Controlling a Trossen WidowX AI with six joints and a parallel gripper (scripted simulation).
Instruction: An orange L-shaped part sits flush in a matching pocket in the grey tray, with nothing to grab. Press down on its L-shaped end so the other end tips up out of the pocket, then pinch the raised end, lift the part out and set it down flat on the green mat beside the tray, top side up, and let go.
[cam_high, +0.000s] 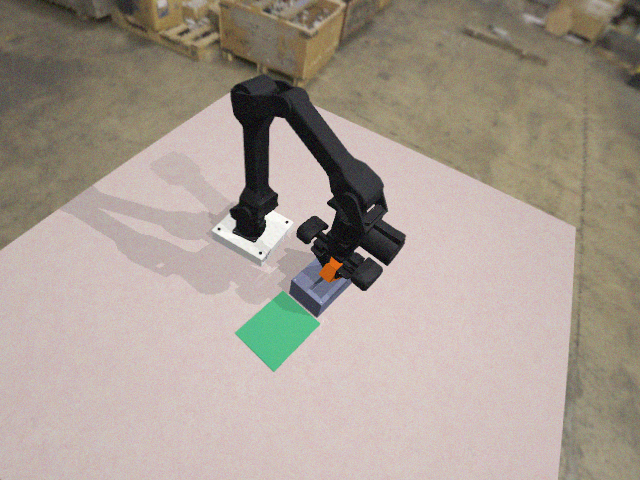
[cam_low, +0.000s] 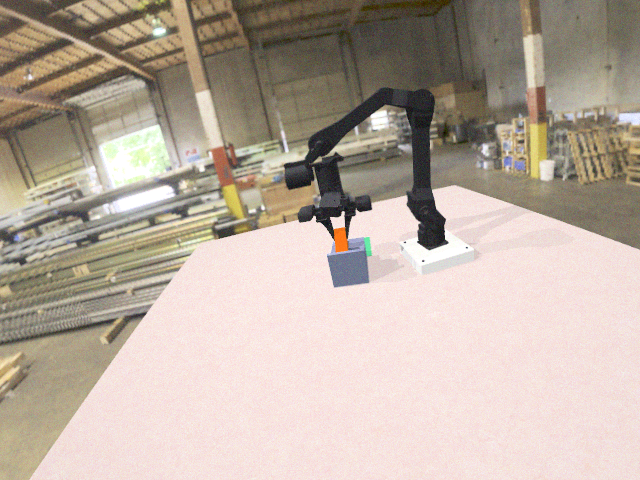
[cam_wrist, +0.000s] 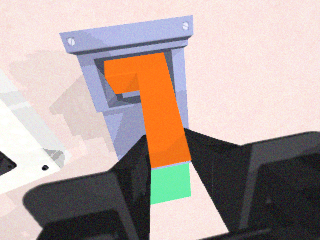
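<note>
Right now my gripper tip is 130 mm to the left of the green mat, 110 mm above it and 60 mm past it. From my gripper tip the other things lie so: orange L-shaped part 40 mm to the left, 30 mm below.
</note>
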